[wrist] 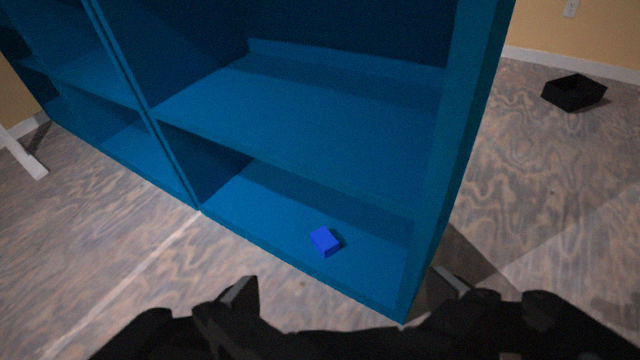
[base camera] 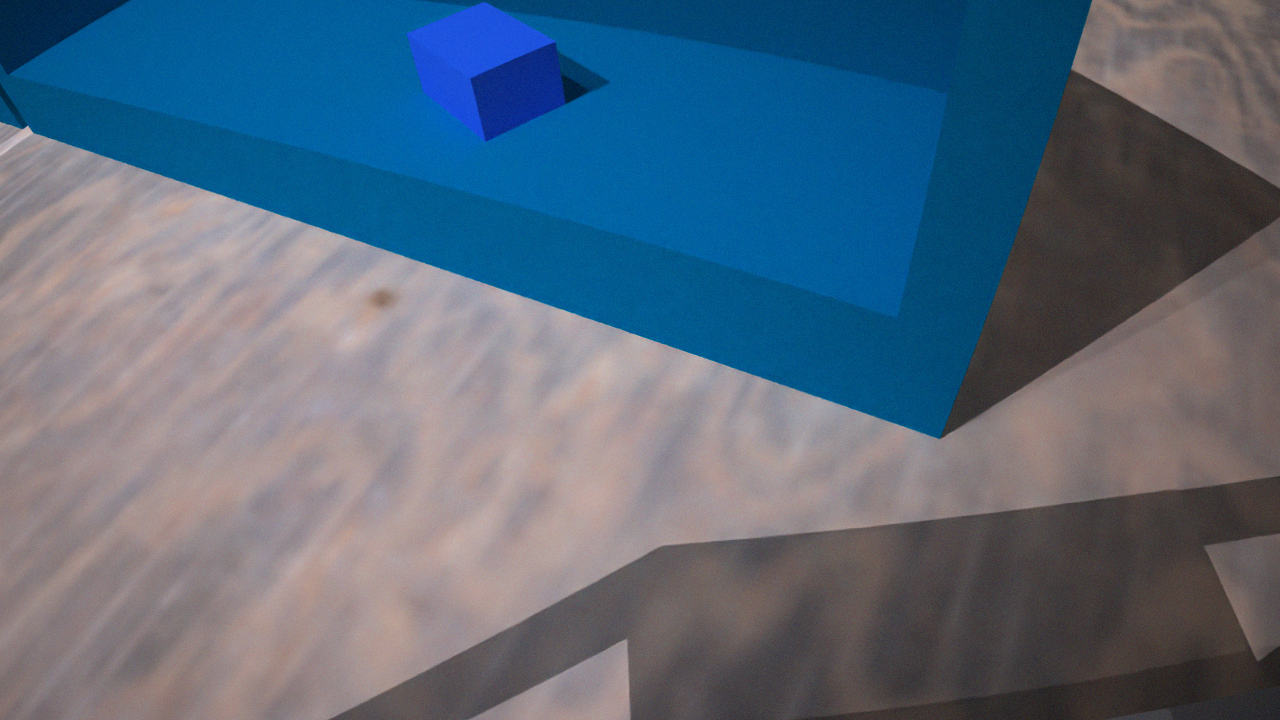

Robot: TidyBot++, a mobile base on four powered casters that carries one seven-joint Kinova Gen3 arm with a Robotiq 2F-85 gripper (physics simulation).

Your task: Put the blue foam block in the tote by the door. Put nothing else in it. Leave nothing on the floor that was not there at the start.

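Frame: origin at the arm's base, x ahead, y left, z up, level; metres.
Where they show: gripper, fingertip midpoint: point(wrist: 342, 290).
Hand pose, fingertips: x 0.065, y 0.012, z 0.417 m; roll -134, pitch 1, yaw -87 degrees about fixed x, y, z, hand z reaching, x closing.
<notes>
After its pixels a point has its place.
The blue foam block point(base camera: 486, 71) {x 0.523, y 0.083, z -0.276 m} point(wrist: 325, 242) {x 0.553, y 0.088, z -0.275 m} lies on the bottom shelf of a blue shelf unit point(base camera: 993, 205) {x 0.330, y -0.138, z -0.245 m} point(wrist: 462, 150) {x 0.387, y -0.184, z 0.236 m}, near its front edge and toward the right side panel. My gripper point(wrist: 342, 290) {x 0.065, y 0.012, z 0.417 m} is open, with its two fingers wide apart and no thing between them. In the wrist view the block shows beyond the fingers, apart from them. A black open-topped box point(wrist: 570, 95) {x 1.480, y -1.263, z -0.300 m}, which may be the tote, stands on the floor at the far right, near the wall. No door shows in either view.
The shelf unit has a middle shelf above the block, an upright divider to its left and a side panel on its right. A white leg point(wrist: 25, 157) {x 1.230, y 2.037, z -0.368 m} stands on the floor at the far left. A wall with a white skirting and an outlet point(wrist: 571, 8) {x 2.074, y -1.492, z 0.001 m} is behind the black box.
</notes>
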